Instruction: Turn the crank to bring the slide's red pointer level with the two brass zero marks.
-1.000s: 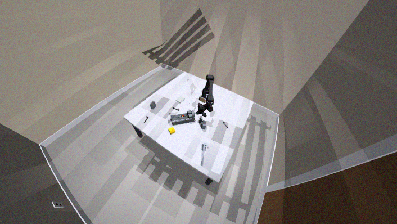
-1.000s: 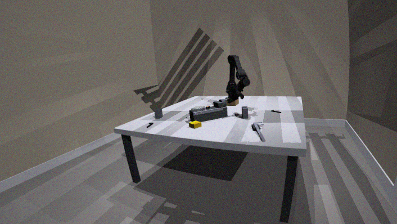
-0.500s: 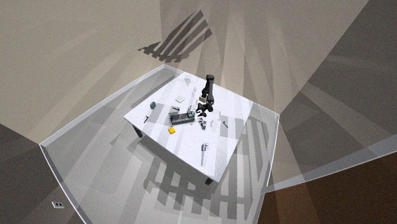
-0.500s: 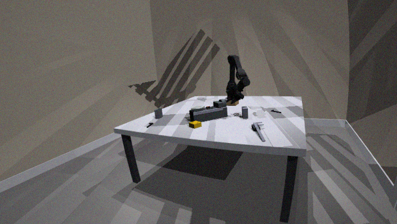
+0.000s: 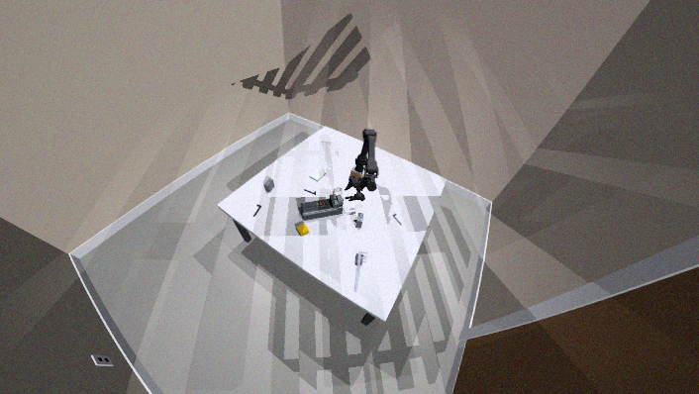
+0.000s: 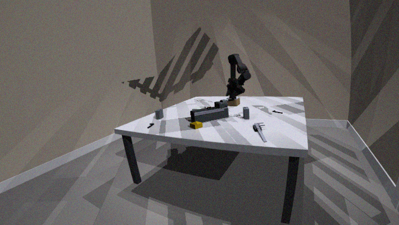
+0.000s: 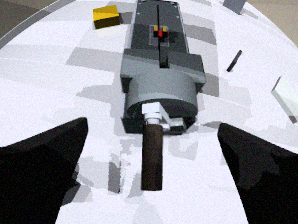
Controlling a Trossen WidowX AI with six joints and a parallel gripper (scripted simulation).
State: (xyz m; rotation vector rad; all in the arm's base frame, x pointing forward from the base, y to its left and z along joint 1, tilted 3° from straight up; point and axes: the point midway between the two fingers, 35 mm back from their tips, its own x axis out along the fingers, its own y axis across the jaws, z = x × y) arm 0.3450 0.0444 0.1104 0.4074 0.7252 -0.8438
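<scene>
Right now my gripper tip is 10 mm past the dark crank handle, 10 mm to the right of it and 20 mm above it. The rest, counted from my gripper tip: yellow block (270 mm ahead, 180 mm to the right, 130 mm below); then red pointer (80 mm ahead, 130 mm to the right, 60 mm below).
</scene>
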